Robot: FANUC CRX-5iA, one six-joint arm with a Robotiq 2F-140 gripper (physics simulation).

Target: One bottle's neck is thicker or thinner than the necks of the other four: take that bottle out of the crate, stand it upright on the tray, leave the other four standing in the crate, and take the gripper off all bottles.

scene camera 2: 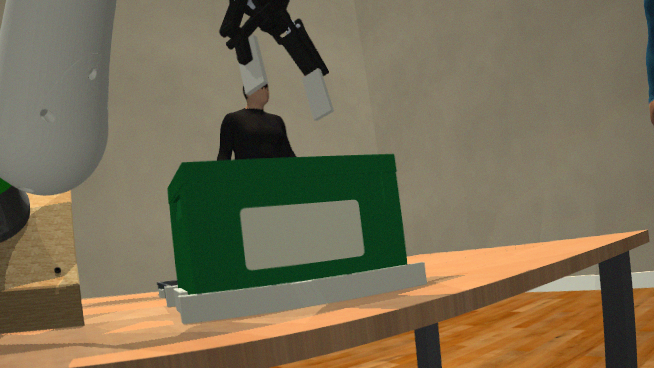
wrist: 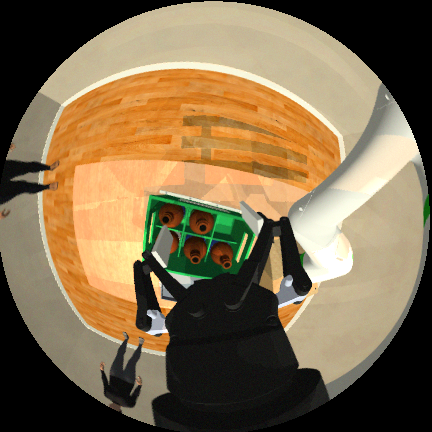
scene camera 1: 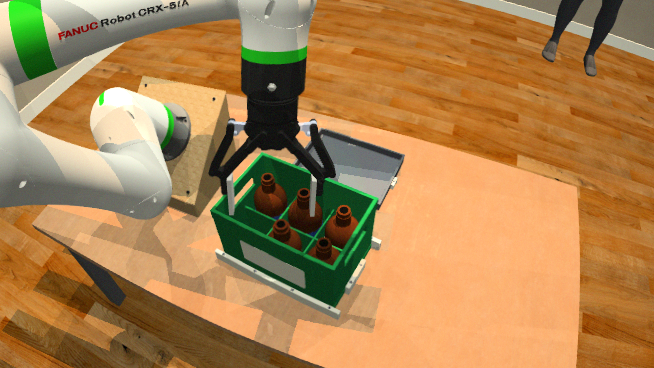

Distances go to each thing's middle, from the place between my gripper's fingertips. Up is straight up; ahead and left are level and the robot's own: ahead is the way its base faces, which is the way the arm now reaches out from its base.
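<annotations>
The grey tray (scene camera 1: 372, 169) sits 370 mm to the left of my hand, and it is also 230 mm below my hand and 40 mm behind it.
</annotations>
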